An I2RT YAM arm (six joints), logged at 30 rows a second.
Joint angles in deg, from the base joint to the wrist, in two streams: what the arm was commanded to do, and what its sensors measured. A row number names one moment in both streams.
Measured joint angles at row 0:
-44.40, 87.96, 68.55, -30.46, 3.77, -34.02
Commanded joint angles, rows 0 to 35:
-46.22, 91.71, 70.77, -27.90, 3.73, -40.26
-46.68, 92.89, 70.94, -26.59, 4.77, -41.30
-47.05, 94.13, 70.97, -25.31, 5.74, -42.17
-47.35, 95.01, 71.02, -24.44, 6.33, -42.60
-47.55, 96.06, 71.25, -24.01, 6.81, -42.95
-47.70, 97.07, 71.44, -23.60, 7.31, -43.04
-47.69, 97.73, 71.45, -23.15, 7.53, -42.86
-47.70, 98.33, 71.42, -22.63, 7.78, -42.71
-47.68, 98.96, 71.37, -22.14, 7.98, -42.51
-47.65, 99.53, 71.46, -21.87, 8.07, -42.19
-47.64, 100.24, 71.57, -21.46, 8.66, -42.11
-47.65, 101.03, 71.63, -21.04, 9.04, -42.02
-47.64, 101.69, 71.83, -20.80, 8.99, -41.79
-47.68, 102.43, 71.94, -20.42, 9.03, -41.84
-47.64, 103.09, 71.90, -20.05, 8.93, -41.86
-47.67, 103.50, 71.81, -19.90, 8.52, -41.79
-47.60, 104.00, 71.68, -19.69, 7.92, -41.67
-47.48, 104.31, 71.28, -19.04, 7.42, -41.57
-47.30, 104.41, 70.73, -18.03, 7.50, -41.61
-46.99, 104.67, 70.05, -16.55, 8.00, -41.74
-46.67, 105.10, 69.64, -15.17, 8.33, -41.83
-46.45, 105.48, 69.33, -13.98, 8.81, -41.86
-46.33, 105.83, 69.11, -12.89, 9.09, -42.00
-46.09, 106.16, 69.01, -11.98, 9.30, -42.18
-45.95, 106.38, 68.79, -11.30, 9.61, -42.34
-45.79, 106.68, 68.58, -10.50, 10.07, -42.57
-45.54, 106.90, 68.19, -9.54, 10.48, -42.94
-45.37, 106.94, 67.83, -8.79, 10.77, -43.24
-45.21, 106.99, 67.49, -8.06, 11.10, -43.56
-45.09, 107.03, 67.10, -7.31, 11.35, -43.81
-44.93, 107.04, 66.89, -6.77, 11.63, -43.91
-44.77, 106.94, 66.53, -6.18, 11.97, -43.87
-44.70, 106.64, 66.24, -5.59, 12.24, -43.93
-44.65, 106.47, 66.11, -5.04, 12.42, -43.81
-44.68, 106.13, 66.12, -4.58, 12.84, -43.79
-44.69, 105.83, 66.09, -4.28, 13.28, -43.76
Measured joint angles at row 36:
-44.86, 106.63, 66.30, -7.29, 11.99, -43.51
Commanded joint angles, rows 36 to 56:
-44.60, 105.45, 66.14, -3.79, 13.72, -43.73
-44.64, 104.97, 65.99, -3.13, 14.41, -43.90
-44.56, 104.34, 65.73, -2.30, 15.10, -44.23
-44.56, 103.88, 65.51, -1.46, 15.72, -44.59
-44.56, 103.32, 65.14, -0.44, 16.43, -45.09
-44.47, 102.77, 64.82, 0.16, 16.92, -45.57
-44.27, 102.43, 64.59, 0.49, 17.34, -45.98
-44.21, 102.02, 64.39, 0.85, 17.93, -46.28
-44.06, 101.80, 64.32, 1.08, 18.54, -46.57
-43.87, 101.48, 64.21, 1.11, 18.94, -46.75
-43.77, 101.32, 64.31, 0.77, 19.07, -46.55
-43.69, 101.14, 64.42, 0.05, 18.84, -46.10
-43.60, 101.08, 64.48, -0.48, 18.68, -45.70
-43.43, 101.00, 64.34, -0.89, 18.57, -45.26
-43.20, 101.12, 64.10, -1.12, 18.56, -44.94
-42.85, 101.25, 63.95, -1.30, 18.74, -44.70
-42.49, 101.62, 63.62, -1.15, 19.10, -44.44
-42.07, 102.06, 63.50, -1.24, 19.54, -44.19
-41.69, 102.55, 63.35, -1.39, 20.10, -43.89
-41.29, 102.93, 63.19, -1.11, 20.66, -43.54
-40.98, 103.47, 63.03, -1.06, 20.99, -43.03
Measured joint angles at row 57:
-41.67, 102.74, 63.33, -2.63, 18.09, -44.58
